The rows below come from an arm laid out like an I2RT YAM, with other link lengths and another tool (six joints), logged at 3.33 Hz.
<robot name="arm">
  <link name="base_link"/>
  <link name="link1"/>
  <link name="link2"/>
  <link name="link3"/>
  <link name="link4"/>
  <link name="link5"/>
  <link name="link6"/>
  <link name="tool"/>
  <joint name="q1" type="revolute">
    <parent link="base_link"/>
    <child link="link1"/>
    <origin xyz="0 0 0.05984" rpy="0 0 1.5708"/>
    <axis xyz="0 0 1"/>
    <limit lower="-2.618" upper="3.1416"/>
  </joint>
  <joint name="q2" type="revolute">
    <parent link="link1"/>
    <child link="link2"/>
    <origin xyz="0.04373 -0.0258 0.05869" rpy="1.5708 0 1.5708"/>
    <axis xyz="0 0 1"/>
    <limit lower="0" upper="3.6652"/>
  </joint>
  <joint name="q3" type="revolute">
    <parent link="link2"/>
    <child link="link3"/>
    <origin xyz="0.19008 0 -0.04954" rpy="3.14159 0 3.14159"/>
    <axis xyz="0 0 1"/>
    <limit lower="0" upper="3.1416"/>
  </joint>
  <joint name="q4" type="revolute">
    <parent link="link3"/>
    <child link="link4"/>
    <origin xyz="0.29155 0.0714 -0.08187" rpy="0 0 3.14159"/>
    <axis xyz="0 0 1"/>
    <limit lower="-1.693" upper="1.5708"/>
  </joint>
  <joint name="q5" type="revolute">
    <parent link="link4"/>
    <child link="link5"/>
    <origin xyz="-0.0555 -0.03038 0.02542" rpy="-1.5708 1.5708 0"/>
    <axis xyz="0 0 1"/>
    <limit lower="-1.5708" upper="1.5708"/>
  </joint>
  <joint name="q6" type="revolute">
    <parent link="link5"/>
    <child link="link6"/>
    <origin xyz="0 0.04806 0.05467" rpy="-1.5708 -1.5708 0"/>
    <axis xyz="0 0 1"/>
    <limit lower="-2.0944" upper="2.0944"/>
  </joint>
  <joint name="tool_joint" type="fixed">
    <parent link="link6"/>
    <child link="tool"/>
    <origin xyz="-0.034 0.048 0.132" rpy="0 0.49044 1.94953"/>
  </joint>
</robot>
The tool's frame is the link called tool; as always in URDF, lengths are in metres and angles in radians.
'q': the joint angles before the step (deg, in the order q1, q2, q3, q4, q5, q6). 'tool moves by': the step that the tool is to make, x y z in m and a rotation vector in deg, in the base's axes. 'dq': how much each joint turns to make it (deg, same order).
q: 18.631 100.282 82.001 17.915 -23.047 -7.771
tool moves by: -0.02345 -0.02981 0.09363 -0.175 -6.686 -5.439
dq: -1.204 -11.716 2.360 -8.692 4.141 -2.574
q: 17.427 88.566 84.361 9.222 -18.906 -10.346
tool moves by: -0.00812 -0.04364 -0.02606 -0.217 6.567 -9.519
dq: -1.992 -11.975 -12.023 -5.946 7.580 1.430
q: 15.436 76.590 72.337 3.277 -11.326 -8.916
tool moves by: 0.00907 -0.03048 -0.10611 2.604 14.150 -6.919
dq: -1.780 -2.891 -14.770 -0.111 4.369 6.722
